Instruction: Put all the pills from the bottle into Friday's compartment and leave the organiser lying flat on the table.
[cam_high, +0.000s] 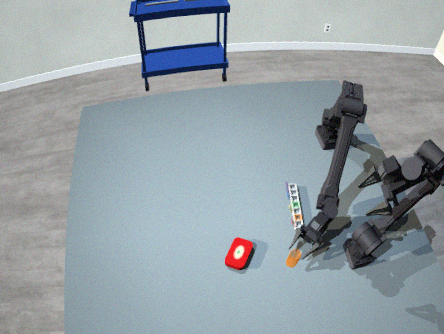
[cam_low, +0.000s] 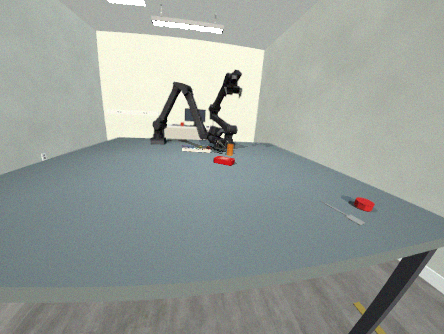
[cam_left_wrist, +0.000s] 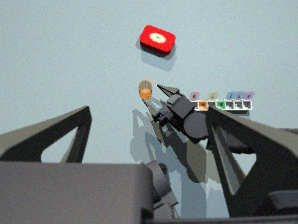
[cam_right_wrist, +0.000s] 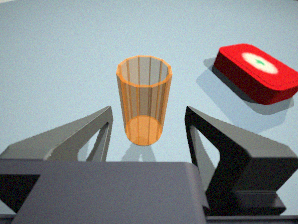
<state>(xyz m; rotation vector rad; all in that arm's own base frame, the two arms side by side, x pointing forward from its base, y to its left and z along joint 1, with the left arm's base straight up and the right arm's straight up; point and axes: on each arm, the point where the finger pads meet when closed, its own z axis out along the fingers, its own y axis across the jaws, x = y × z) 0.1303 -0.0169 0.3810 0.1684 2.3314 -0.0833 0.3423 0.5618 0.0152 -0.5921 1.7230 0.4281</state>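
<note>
My right hand is 3 cm above the orange see-through bottle, 2 cm to the right of it and 1 cm short of it. Also, from my right hand: red round object (66 cm ahead, 46 cm to the left, 4 cm below); spatula-like tool (70 cm ahead, 35 cm to the left, 5 cm below).
</note>
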